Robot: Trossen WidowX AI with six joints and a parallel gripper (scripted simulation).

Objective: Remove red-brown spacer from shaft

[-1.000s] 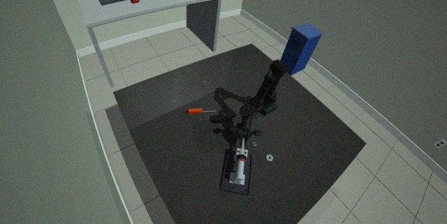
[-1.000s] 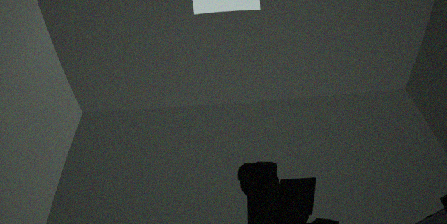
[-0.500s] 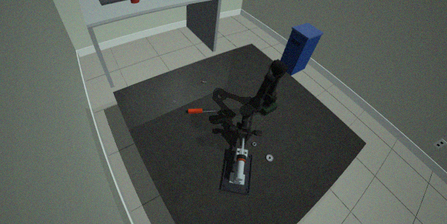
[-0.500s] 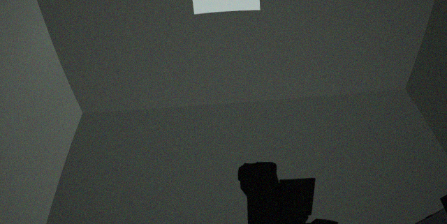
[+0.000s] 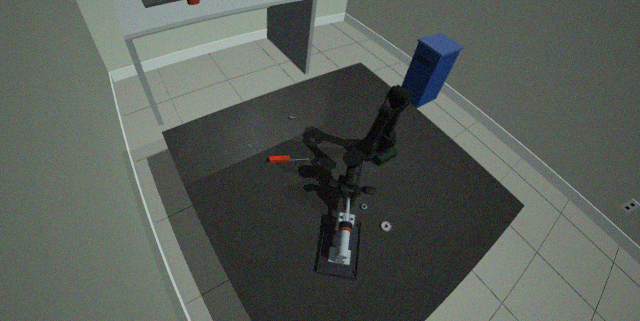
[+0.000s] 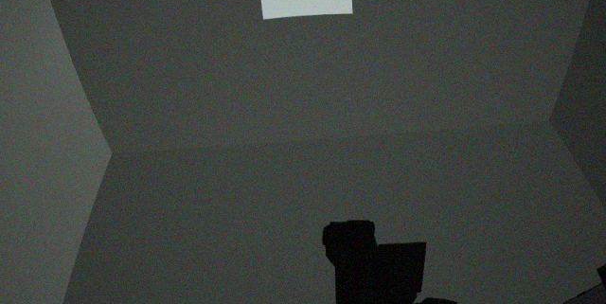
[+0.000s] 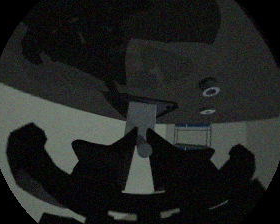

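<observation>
The pale shaft lies 3 cm to the left of my gripper tip, 2 cm ahead of it and 2 cm above it. The rest, counted from my gripper tip: orange-handled screwdriver (35 cm to the right, 6 cm below, 6 cm ahead).
</observation>
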